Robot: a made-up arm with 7 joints. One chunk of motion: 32 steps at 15 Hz.
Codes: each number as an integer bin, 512 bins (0 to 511) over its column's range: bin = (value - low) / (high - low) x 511, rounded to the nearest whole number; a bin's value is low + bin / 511 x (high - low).
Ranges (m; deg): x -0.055..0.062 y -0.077..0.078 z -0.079..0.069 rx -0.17..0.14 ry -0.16..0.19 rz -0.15..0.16
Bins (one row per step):
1: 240 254 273 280 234 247
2: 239 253 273 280 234 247
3: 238 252 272 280 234 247
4: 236 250 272 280 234 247
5: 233 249 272 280 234 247
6: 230 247 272 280 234 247
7: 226 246 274 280 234 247
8: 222 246 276 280 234 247
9: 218 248 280 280 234 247
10: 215 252 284 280 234 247
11: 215 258 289 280 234 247
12: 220 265 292 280 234 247
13: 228 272 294 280 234 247
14: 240 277 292 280 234 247
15: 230 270 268 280 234 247
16: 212 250 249 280 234 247
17: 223 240 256 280 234 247
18: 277 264 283 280 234 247
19: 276 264 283 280 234 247
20: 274 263 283 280 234 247
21: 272 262 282 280 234 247
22: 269 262 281 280 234 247
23: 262 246 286 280 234 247
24: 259 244 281 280 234 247
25: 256 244 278 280 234 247
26: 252 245 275 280 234 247
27: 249 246 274 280 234 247
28: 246 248 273 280 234 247
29: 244 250 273 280 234 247
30: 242 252 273 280 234 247
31: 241 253 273 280 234 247
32: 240 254 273 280 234 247
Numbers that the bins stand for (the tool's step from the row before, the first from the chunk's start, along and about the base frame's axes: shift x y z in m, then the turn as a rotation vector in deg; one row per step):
1: -0.00005 0.00005 0.00007 0.000 0.000 0.000
2: -0.00028 -0.00026 0.00007 0.000 0.000 0.000
3: -0.00051 -0.00056 -0.00022 0.000 0.000 0.000
4: -0.00096 -0.00117 -0.00022 0.000 0.000 0.000
5: -0.00165 -0.00147 -0.00022 0.000 0.000 0.000
6: -0.00234 -0.00208 -0.00022 0.000 0.000 0.000
7: -0.00325 -0.00238 0.00036 0.000 0.000 0.000
8: -0.00417 -0.00238 0.00094 0.000 0.000 0.000
9: -0.00509 -0.00177 0.00210 0.000 0.000 0.000
10: -0.00577 -0.00056 0.00325 0.000 0.000 0.000
11: -0.00577 0.00126 0.00470 0.000 0.000 0.000
12: -0.00463 0.00338 0.00557 0.000 0.000 0.000
13: -0.00280 0.00550 0.00615 0.000 0.000 0.000
14: -0.00005 0.00702 0.00557 0.000 0.000 0.000
15: -0.00234 0.00490 -0.00138 0.000 0.000 0.000
16: -0.00646 -0.00117 -0.00688 0.000 0.000 0.000
17: -0.00394 -0.00420 -0.00486 0.000 0.000 0.000
18: 0.00842 0.00308 0.00296 0.000 0.000 0.000
19: 0.00819 0.00308 0.00296 0.000 0.000 0.000
20: 0.00774 0.00277 0.00296 0.000 0.000 0.000
21: 0.00728 0.00247 0.00268 0.000 0.000 0.000
22: 0.00659 0.00247 0.00239 0.000 0.000 0.000
23: 0.00499 -0.00238 0.00383 0.000 0.000 0.000
24: 0.00430 -0.00299 0.00239 0.000 0.000 0.000
25: 0.00361 -0.00299 0.00152 0.000 0.000 0.000
26: 0.00270 -0.00268 0.00065 0.000 0.000 0.000
27: 0.00201 -0.00238 0.00036 0.000 0.000 0.000
28: 0.00132 -0.00177 0.00007 0.000 0.000 0.000
29: 0.00087 -0.00117 0.00007 0.000 0.000 0.000
30: 0.00041 -0.00056 0.00007 0.000 0.000 0.000
31: 0.00018 -0.00026 0.00007 0.000 0.000 0.000
32: -0.00005 0.00005 0.00007 0.000 0.000 0.000

